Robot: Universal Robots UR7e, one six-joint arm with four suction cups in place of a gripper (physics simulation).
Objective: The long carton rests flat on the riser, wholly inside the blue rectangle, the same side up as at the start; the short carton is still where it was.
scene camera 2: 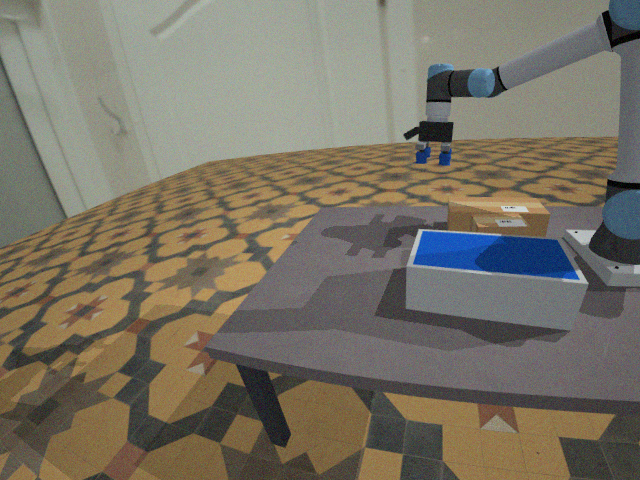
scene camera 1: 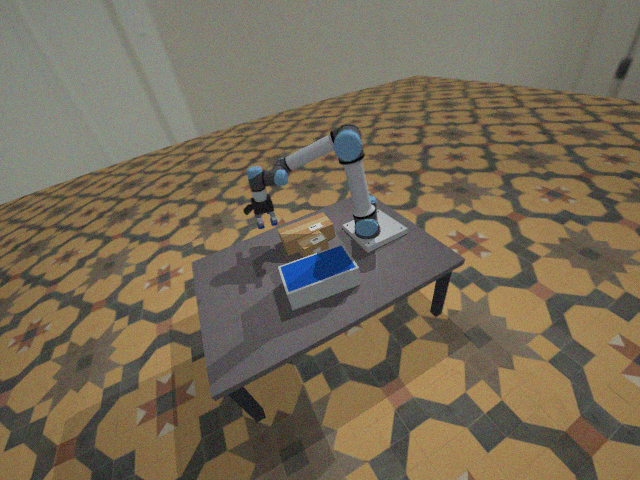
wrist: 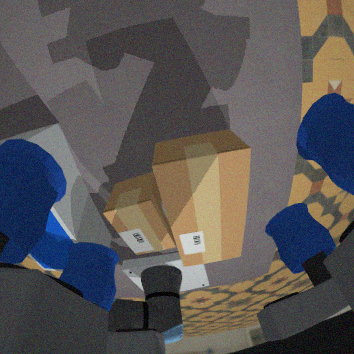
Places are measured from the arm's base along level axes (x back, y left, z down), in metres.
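Pixels of known places: hand, tool point: (scene camera 2: pixel 434 160) (scene camera 1: pixel 265 219) (wrist: pixel 190 207); arm's base, link origin: (scene camera 2: pixel 618 251) (wrist: pixel 161 274).
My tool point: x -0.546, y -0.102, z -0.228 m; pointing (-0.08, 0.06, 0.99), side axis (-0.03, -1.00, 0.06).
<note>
For each thing: its middle in the pictures, then the offset to it from my tool point. Level surfaces: height alone.
- long carton, body centre: (wrist: pixel 204 207) (scene camera 2: pixel 493 218) (scene camera 1: pixel 306 233) dz +0.211, dx +0.205, dy -0.049 m
- short carton, body centre: (wrist: pixel 144 214) (scene camera 2: pixel 497 235) (scene camera 1: pixel 313 246) dz +0.211, dx +0.208, dy +0.089 m
- riser, body centre: (scene camera 2: pixel 486 273) (wrist: pixel 44 210) (scene camera 1: pixel 318 275) dz +0.202, dx +0.167, dy +0.332 m
- blue rectangle, body centre: (scene camera 2: pixel 489 251) (wrist: pixel 31 228) (scene camera 1: pixel 316 267) dz +0.142, dx +0.167, dy +0.332 m
- table's, surface height: dz +0.262 m
The long carton (scene camera 1: pixel 305 225) (scene camera 2: pixel 465 210) (wrist: pixel 230 200) lies on the table behind the riser, with a white label on its top. The short carton (scene camera 1: pixel 310 242) (scene camera 2: pixel 488 225) (wrist: pixel 145 220) lies close beside it, between it and the riser, also label up. The riser (scene camera 1: pixel 325 290) (scene camera 2: pixel 491 302) (wrist: pixel 50 142) is a pale box; its top bears the blue rectangle (scene camera 1: pixel 305 272) (scene camera 2: pixel 449 249) (wrist: pixel 52 242), with no carton on it. My gripper (scene camera 1: pixel 267 223) (scene camera 2: pixel 433 156) (wrist: pixel 187 213) is open, cups down and empty, high above the table, left of the long carton in both scene views.
The arm's pale base plate (scene camera 1: pixel 395 230) (wrist: pixel 198 278) is on the table to the right of the cartons and riser in the scene views. The table's (scene camera 1: pixel 232 330) (scene camera 2: pixel 310 351) left edge lies beyond the arm's shadow. The riser's near wall hides the short carton's lower part in scene camera 2.
</note>
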